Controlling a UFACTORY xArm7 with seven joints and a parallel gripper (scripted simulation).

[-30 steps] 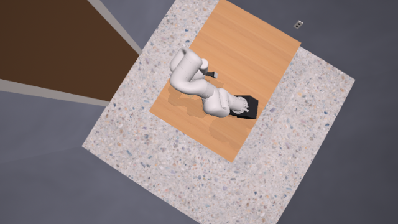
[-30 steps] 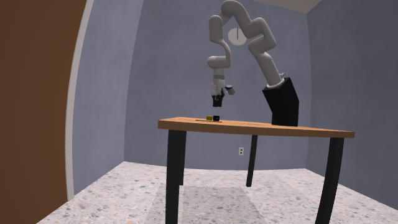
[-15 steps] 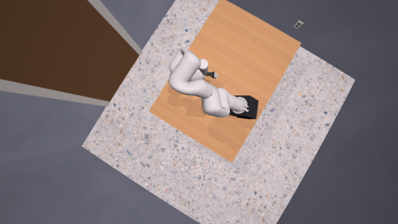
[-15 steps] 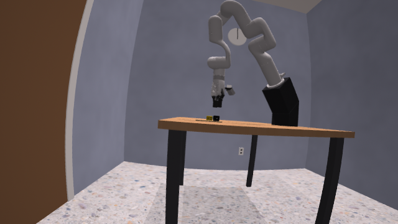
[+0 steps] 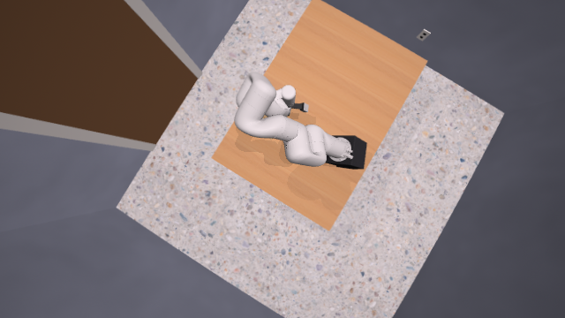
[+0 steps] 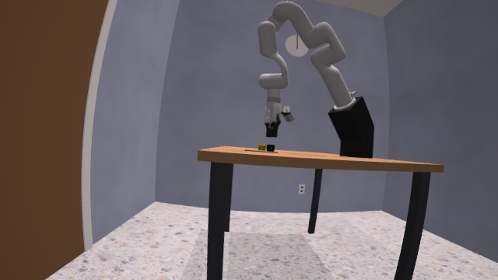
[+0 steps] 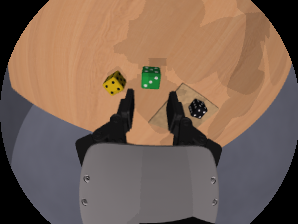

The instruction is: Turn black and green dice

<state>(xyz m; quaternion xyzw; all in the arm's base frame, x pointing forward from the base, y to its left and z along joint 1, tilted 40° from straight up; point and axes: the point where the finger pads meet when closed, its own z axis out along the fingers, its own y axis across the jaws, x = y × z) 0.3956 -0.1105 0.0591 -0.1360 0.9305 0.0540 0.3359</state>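
Now: hand 8 cm above the green die. From my hand the other things lie so: yellow die 4 cm ahead, 6 cm to the right, 8 cm below; black die 2 cm ahead, 12 cm to the left, 7 cm below; tan mat 6 cm ahead, 13 cm to the left, 9 cm below.
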